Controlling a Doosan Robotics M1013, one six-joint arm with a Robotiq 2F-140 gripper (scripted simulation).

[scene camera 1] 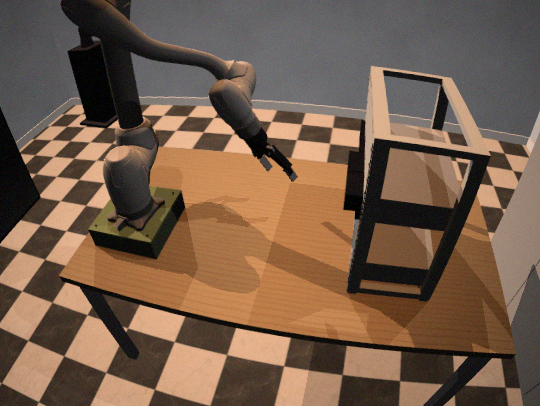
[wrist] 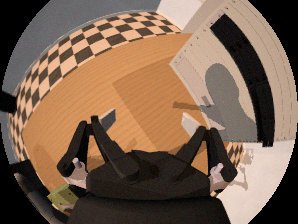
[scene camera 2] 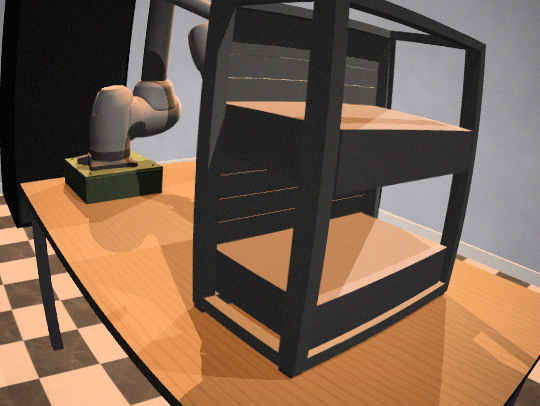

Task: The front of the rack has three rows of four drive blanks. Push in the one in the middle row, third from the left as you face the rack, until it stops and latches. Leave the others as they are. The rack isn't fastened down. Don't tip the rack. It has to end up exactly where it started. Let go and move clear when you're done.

Labels:
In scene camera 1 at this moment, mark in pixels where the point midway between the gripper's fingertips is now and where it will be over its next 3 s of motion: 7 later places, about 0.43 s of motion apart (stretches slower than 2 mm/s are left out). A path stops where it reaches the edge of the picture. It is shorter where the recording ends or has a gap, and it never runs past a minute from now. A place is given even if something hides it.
My gripper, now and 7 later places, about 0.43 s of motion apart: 281,173; 277,174; 272,175; 268,175; 265,172; 263,168; 263,163; 266,157

